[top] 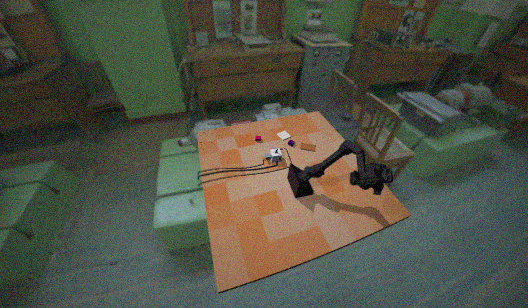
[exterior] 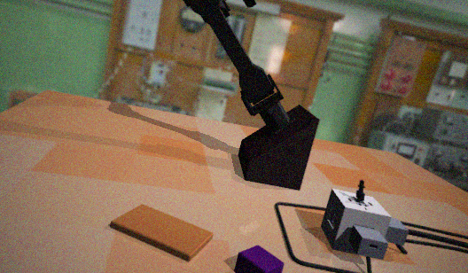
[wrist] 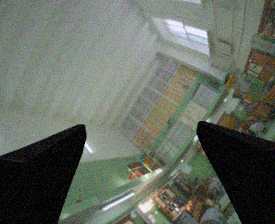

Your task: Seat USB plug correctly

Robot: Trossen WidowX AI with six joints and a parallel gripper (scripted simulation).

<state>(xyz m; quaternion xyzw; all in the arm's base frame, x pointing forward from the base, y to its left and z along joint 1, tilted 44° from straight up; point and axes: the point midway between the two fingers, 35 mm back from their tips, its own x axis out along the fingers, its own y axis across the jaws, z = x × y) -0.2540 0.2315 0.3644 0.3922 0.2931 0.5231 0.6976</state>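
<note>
The usb plug is 620 mm ahead of my gripper tip, 430 mm below it and 100 mm to the left of it. Also, from my gripper tip: white block: 860 mm ahead, 520 mm below, 90 mm to the right; then purple block: 740 mm ahead, 510 mm below, 100 mm to the right; then USB socket: 620 mm ahead, 450 mm below, 100 mm to the left.
</note>
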